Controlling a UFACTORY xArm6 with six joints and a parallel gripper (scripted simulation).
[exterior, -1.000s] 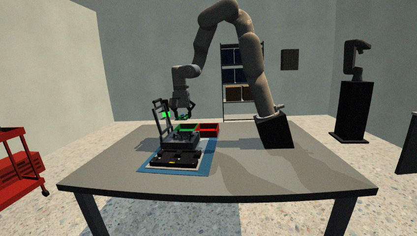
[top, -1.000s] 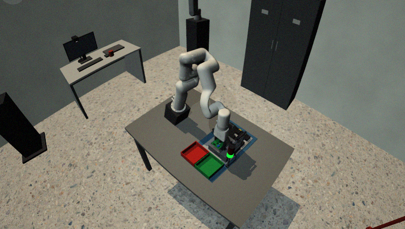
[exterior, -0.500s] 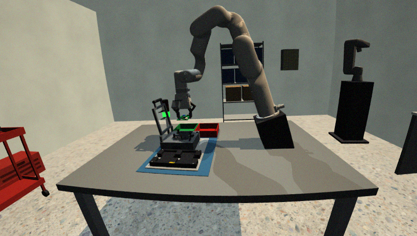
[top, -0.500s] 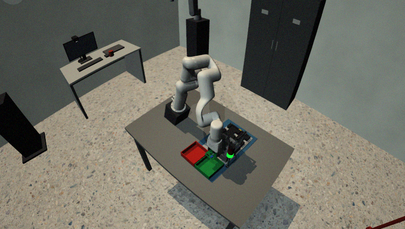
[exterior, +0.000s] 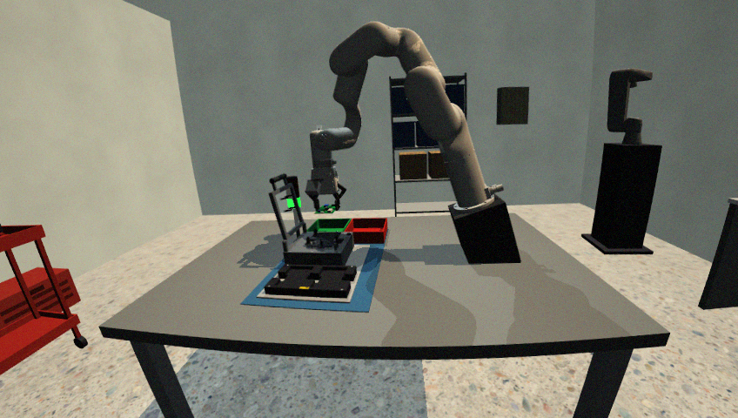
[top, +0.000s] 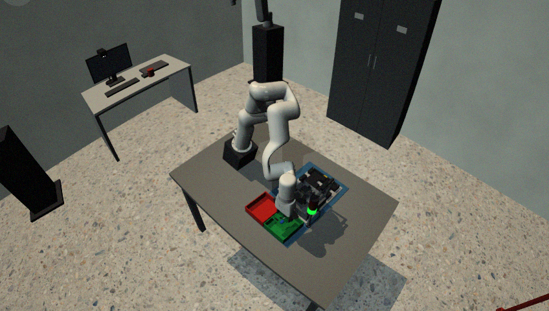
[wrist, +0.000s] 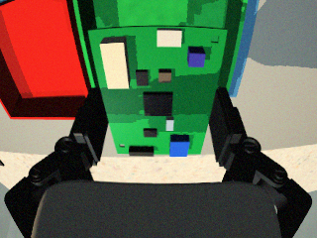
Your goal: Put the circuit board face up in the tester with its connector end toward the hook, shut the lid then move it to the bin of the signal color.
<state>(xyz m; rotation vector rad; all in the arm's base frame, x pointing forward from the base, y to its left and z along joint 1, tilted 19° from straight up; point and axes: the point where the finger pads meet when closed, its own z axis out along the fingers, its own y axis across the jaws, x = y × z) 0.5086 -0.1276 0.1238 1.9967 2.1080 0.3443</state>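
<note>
My hand is 110 mm above the green bin. Also, from my hand: green circuit board 10 mm below; then tester plate 50 mm behind, 200 mm to the left, 50 mm below; then red bin 150 mm behind, 10 mm to the right, 110 mm below.
</note>
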